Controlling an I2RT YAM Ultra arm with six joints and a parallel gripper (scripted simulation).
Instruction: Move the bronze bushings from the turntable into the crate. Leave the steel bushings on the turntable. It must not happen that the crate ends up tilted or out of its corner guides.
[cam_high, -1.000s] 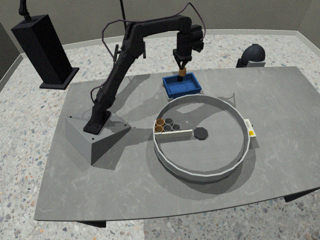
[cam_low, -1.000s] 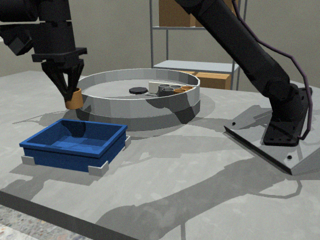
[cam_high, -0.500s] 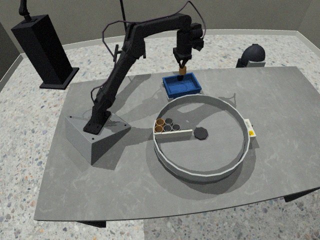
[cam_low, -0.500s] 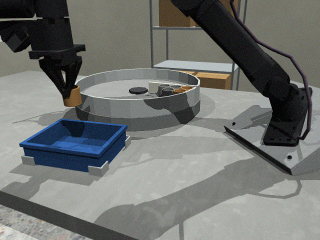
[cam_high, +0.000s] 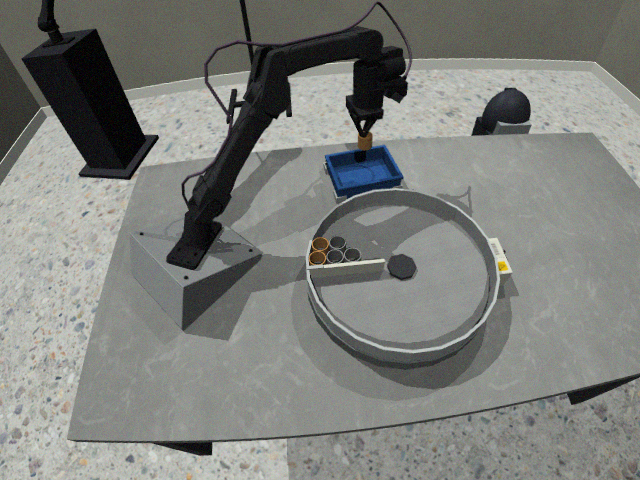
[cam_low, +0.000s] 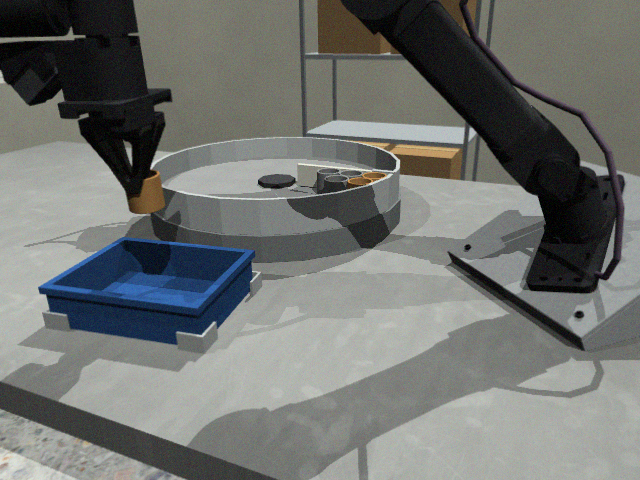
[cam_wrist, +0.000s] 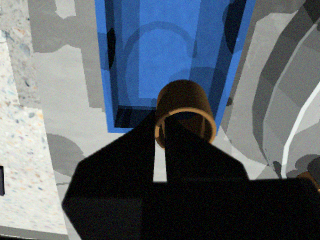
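Now: hand 1 cm short of the blue crate, 1 cm to the left of it and 13 cm above it. The rest, counted from my hand: turntable: 12 cm ahead, 34 cm to the right, 10 cm below.
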